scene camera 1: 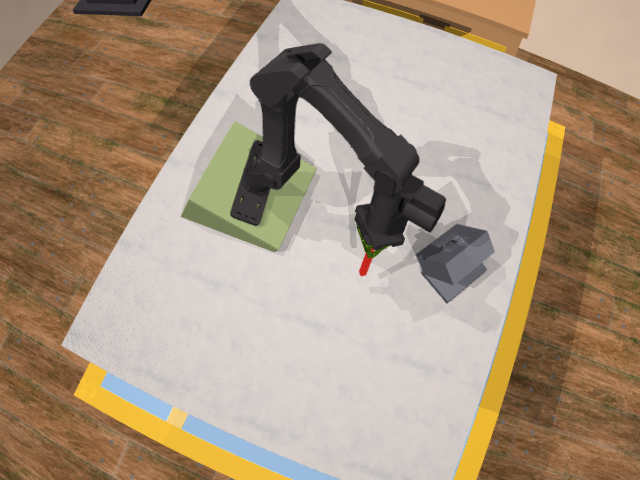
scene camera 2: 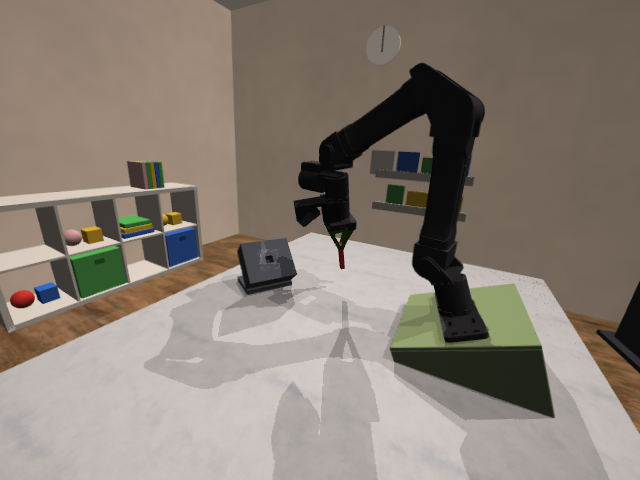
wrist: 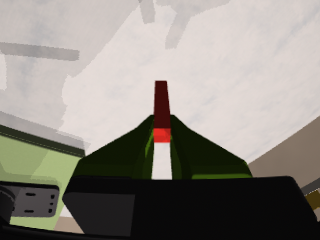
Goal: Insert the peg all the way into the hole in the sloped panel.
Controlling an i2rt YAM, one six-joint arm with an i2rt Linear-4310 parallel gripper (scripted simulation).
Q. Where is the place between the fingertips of my gripper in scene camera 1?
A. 369, 255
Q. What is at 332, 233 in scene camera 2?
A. My gripper.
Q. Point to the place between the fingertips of my gripper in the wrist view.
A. At 162, 122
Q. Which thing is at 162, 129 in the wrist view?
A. A red peg.
